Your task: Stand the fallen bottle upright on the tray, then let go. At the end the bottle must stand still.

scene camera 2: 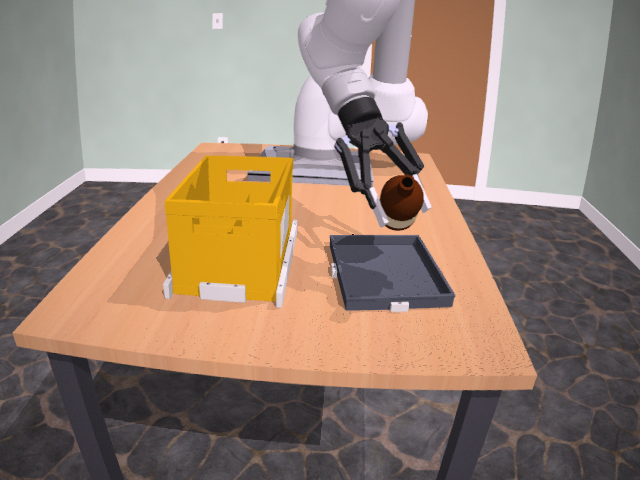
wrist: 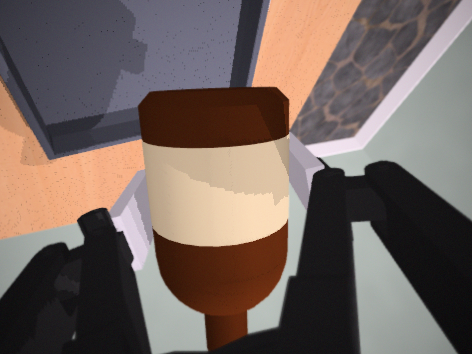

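Pixels of known places: gripper, between the fingertips: (scene camera 2: pixel 406 217); arm's base, origin of its link: (scene camera 2: pixel 317 161).
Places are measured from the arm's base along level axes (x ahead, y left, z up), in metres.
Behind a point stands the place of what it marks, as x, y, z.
A brown bottle (scene camera 2: pixel 401 198) {0.773, 0.111, 0.168} (wrist: pixel 220 195) {0.683, 0.110, 0.157} with a cream label is held in the air, tilted, with its neck up and toward the scene camera and its base lower. My gripper (scene camera 2: pixel 403 209) {0.728, 0.133, 0.117} (wrist: pixel 219 171) {0.728, 0.133, 0.117} is shut on the bottle, one pale finger pad on each side of the label. The dark grey tray (scene camera 2: pixel 398 300) {0.810, 0.118, 0.000} (wrist: pixel 254 55) {0.729, 0.211, 0.008} lies on the table; in the scene view the bottle hangs above and beyond its far edge. In the wrist view the bottle's base covers part of the tray's rim.
A tall yellow crate (scene camera 2: pixel 222 253) {0.785, -0.177, 0.068} stands on the table (scene camera 2: pixel 310 341) {0.905, -0.030, -0.018} left of the tray, with white blocks (scene camera 2: pixel 222 291) {0.796, -0.179, 0.002} around its foot. A small white block (scene camera 2: pixel 399 306) {0.819, 0.119, -0.007} touches the tray's near side. The robot's base stands at the table's far end.
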